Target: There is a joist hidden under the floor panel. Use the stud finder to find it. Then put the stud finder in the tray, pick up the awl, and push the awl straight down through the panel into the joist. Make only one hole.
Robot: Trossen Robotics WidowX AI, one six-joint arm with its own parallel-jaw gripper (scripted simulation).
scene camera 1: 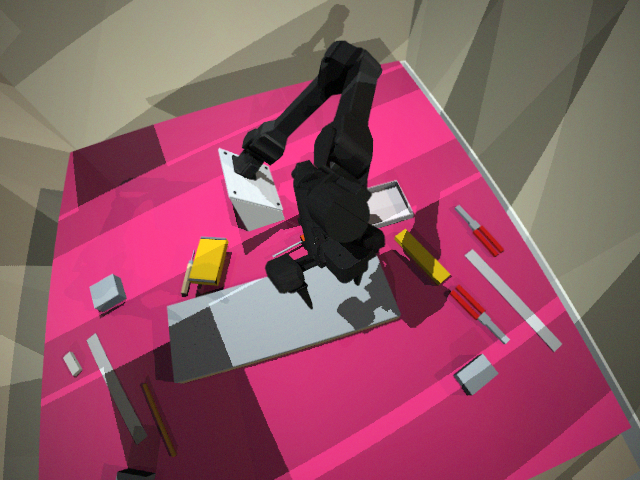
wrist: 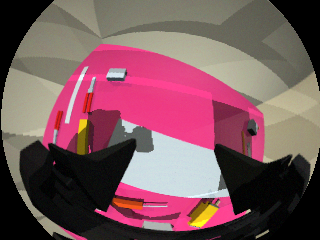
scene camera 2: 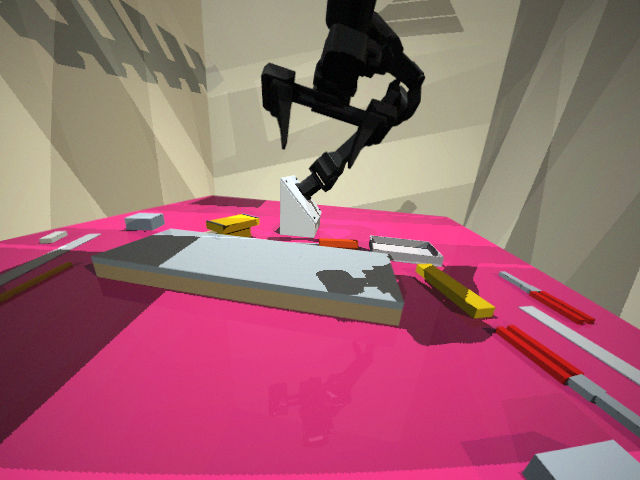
Labels:
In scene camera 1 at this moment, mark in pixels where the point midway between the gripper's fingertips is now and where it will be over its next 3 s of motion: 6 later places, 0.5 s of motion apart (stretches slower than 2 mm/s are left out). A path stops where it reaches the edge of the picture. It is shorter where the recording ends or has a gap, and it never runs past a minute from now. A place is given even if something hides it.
My gripper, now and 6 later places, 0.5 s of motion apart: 334, 295; 216, 281; 201, 252; 204, 255; 208, 259; 210, 260; 208, 256

